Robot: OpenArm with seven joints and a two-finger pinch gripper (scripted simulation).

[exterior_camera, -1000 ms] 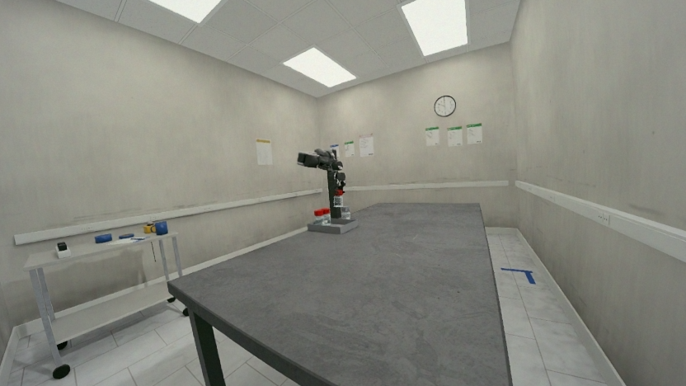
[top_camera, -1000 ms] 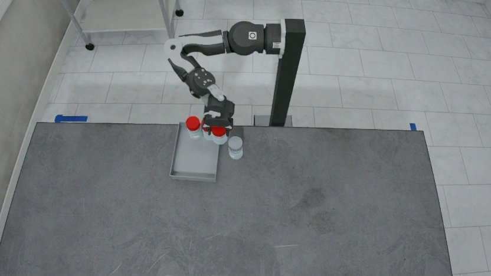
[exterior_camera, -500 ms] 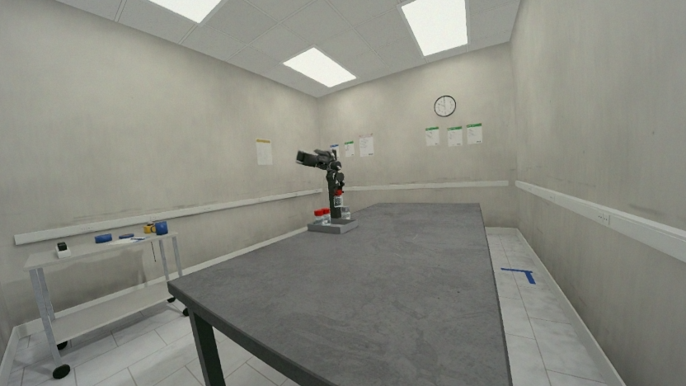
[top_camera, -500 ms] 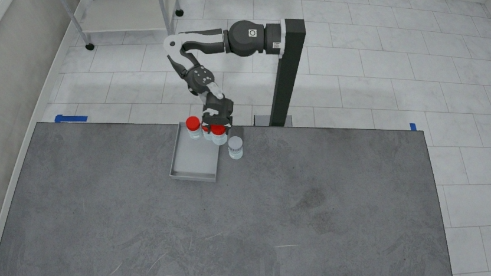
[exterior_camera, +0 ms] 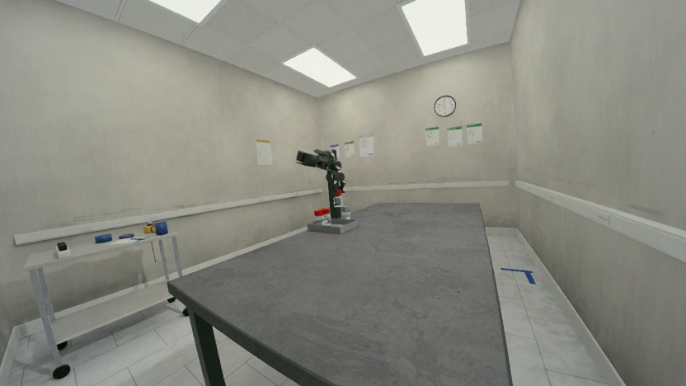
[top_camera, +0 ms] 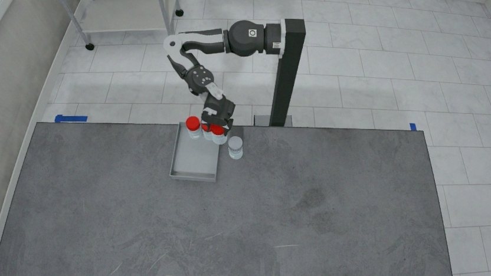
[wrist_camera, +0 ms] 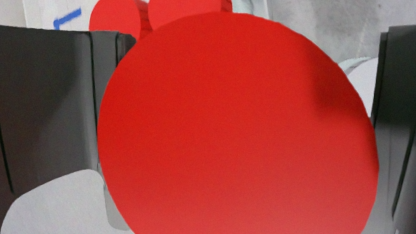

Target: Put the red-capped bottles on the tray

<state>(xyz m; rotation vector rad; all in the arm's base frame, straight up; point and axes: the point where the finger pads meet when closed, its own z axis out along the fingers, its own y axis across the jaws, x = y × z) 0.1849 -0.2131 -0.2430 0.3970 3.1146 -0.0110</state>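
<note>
Right now my hand is 10 mm short of the grey tray, 100 mm to the left of it and 190 mm above it. Round my hand: grey-capped bottle (10 mm ahead, 60 mm to the left, 160 mm below).
</note>
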